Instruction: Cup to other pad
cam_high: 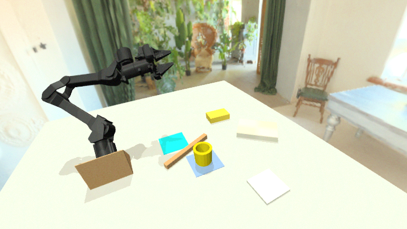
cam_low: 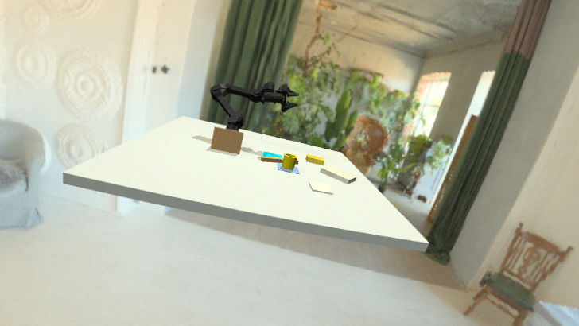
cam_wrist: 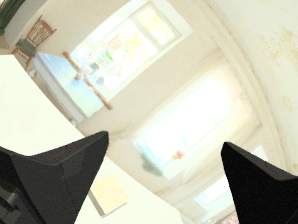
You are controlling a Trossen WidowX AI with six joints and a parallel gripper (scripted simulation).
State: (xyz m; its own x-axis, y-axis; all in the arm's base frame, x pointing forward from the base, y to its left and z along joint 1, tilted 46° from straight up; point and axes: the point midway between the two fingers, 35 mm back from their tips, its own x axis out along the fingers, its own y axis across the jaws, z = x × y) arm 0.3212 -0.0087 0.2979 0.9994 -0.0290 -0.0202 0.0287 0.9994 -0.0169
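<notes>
Now: gripper tip 2 cm short of the yellow cup, 28 cm to the left of it and 31 cm above it. From my gripper tip the other things lie so: cyan pad: 7 cm behind, 11 cm to the right, 36 cm below; then wooden bar: 2 cm behind, 19 cm to the right, 35 cm below; then light blue pad: 2 cm ahead, 28 cm to the right, 36 cm below.
</notes>
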